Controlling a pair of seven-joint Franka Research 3 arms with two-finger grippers.
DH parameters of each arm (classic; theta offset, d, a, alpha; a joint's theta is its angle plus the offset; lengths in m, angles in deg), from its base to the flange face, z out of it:
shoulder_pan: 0 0.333 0 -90
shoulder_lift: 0 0 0 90
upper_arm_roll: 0 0.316 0.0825 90
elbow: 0 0 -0.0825 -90
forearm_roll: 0 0.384 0 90
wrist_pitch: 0 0 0.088 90
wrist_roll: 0 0.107 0 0
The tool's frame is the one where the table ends.
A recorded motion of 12 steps. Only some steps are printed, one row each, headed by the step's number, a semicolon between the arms.
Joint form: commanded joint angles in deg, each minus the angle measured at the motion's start. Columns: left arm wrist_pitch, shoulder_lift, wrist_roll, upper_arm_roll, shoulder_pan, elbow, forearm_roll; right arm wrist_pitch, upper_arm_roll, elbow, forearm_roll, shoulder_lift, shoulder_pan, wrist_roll.
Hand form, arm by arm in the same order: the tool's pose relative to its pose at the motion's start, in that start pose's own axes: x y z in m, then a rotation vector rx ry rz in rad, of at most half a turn. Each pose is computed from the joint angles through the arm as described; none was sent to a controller.
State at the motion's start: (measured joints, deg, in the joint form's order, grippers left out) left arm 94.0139 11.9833 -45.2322 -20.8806 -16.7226 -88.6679 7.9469; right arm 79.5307 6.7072 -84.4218 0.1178 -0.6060 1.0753 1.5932
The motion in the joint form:
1: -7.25 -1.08 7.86 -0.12 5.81 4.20 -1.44; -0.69 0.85 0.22 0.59 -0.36 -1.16 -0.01
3: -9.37 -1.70 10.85 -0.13 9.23 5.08 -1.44; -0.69 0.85 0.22 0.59 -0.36 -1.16 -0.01
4: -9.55 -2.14 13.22 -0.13 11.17 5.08 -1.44; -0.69 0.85 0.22 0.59 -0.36 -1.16 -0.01
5: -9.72 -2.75 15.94 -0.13 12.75 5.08 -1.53; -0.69 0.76 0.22 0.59 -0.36 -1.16 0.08
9: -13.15 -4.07 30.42 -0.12 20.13 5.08 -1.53; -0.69 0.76 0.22 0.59 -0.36 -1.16 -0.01
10: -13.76 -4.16 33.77 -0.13 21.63 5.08 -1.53; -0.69 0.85 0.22 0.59 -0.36 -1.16 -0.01
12: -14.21 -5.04 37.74 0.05 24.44 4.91 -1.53; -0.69 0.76 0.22 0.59 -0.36 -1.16 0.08
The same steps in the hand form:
1: 0.0267 -0.0585 -0.0296 0.0044 -0.0513 0.0275; -0.0037 0.0014 -0.0038 0.0095 -0.0022 0.0033
3: 0.0415 -0.0922 -0.0367 0.0094 -0.0658 0.0182; -0.0037 0.0014 -0.0038 0.0095 -0.0022 0.0033
4: 0.0498 -0.1104 -0.0389 0.0060 -0.0652 0.0252; -0.0037 0.0014 -0.0038 0.0095 -0.0022 0.0033
5: 0.0548 -0.1257 -0.0430 0.0010 -0.0615 0.0444; -0.0037 0.0022 -0.0038 0.0096 -0.0022 0.0064
9: 0.0748 -0.1984 -0.0437 0.0041 -0.1085 0.1675; -0.0037 0.0022 -0.0038 0.0096 -0.0022 0.0049
10: 0.0786 -0.2129 -0.0422 0.0017 -0.1202 0.2001; -0.0037 0.0014 -0.0038 0.0095 -0.0022 0.0033
12: 0.0830 -0.2420 -0.0454 -0.0030 -0.1213 0.2164; -0.0037 0.0022 -0.0038 0.0096 -0.0022 0.0064

